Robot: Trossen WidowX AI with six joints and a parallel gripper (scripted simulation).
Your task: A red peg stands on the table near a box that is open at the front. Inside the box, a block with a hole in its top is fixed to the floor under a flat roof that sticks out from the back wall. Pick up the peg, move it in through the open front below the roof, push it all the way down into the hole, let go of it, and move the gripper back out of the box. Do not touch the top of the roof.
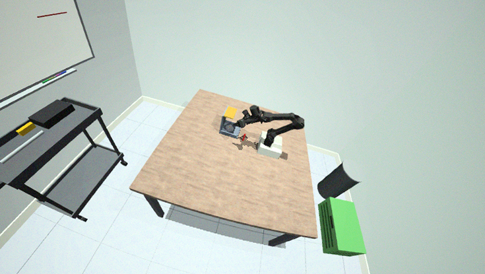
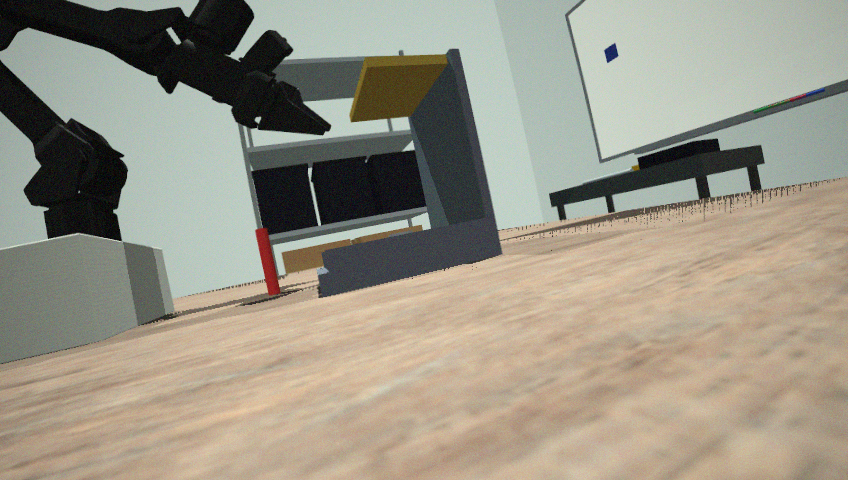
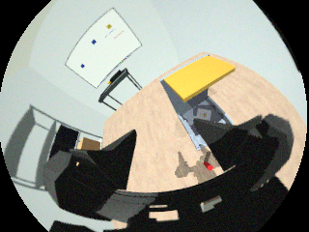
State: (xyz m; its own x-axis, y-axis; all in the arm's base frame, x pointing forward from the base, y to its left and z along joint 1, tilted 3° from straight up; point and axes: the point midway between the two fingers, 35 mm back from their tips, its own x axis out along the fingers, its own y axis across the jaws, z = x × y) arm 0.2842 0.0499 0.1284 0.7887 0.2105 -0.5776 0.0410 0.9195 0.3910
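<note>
Right now my gripper tip is 160 mm above the red peg, 100 mm past it and 60 mm to the left of it. From my gripper tip the other things lie so: yellow roof (100 mm to the right, 90 mm ahead).
</note>
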